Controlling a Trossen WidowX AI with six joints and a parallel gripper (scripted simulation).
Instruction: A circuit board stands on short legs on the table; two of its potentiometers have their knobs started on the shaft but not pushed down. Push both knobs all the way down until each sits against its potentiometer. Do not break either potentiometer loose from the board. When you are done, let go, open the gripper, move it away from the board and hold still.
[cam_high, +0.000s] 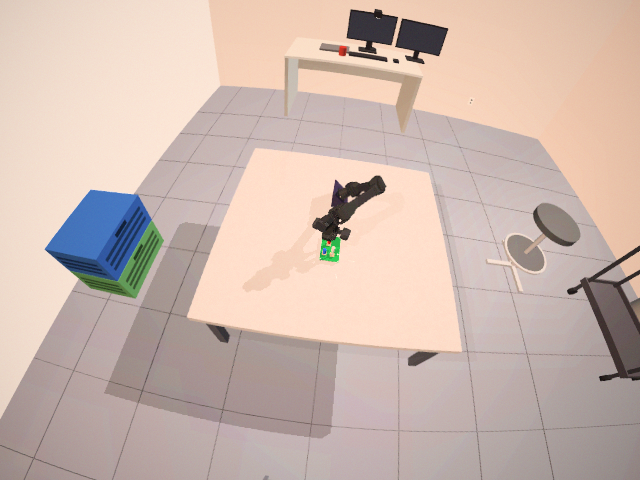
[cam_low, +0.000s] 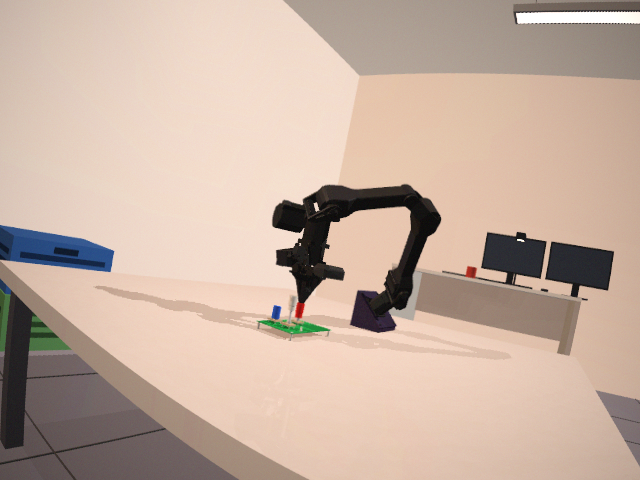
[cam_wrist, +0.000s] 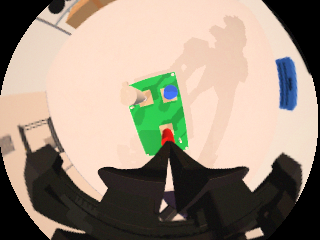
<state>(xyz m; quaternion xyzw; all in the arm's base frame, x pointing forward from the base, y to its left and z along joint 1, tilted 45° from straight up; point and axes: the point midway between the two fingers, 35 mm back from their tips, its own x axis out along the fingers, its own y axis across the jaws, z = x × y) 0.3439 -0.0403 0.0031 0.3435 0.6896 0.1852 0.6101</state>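
My gripper tip is 20 mm above the red knob. The rest, counted from my gripper tip: white knob 70 mm ahead, 30 mm to the left, 10 mm above.
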